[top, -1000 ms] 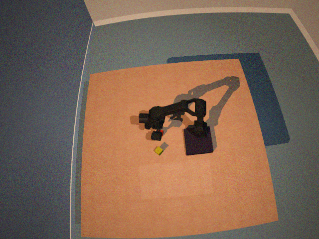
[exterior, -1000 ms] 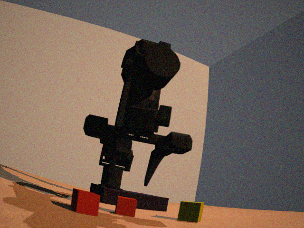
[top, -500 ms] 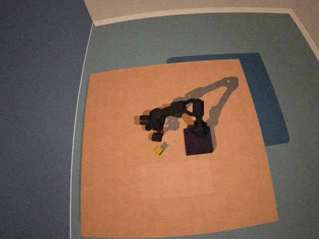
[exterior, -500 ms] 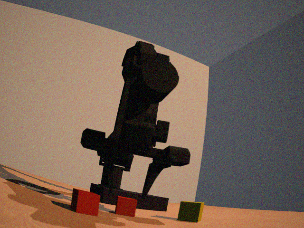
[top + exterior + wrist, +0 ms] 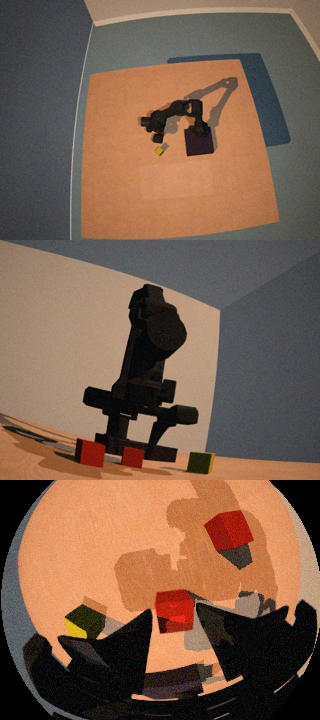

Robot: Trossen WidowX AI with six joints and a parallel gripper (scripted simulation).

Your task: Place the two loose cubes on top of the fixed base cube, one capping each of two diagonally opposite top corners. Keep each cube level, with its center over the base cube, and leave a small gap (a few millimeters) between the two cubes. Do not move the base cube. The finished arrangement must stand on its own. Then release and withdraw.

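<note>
Right now the yellow-green base cube is 13 cm to the left of my gripper tip.
</note>
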